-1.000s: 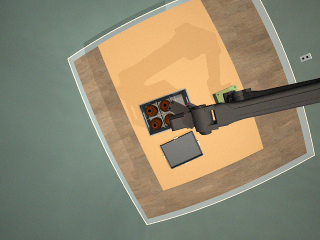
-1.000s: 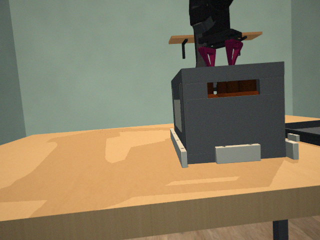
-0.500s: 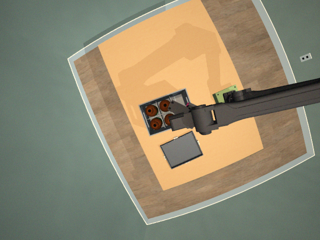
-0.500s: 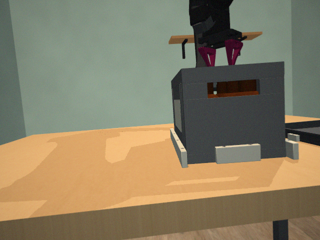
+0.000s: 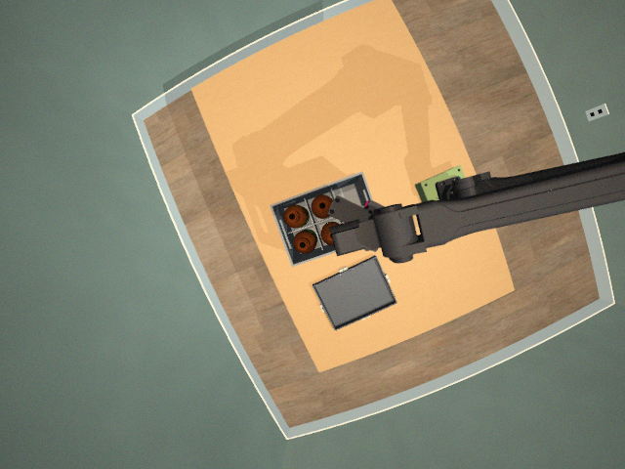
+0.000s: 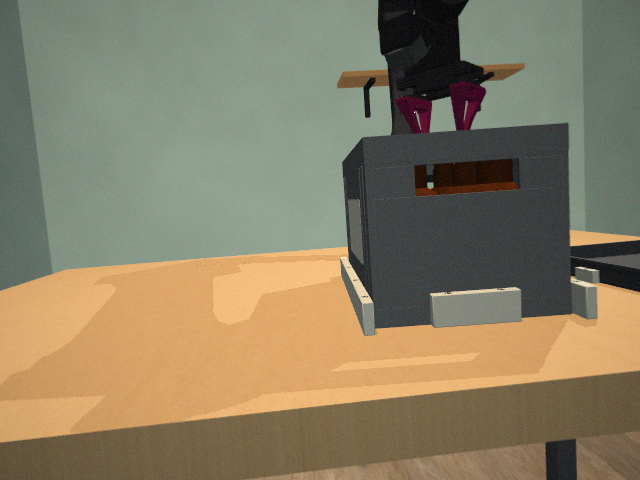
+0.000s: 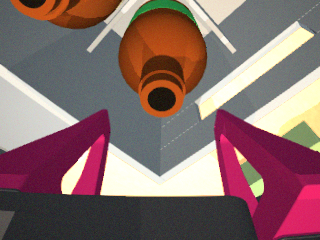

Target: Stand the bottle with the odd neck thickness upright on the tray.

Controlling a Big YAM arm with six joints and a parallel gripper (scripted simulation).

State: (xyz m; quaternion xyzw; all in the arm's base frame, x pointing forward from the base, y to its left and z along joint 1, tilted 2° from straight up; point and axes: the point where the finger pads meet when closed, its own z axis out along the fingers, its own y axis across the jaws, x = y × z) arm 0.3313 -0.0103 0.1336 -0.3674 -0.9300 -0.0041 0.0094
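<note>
Right now the dark grey crate is 9 cm ahead of my hand, 4 cm to the right of it and 11 cm below it. Also, from my hand: grey tray 8 cm ahead, 24 cm to the left, 18 cm below.
</note>
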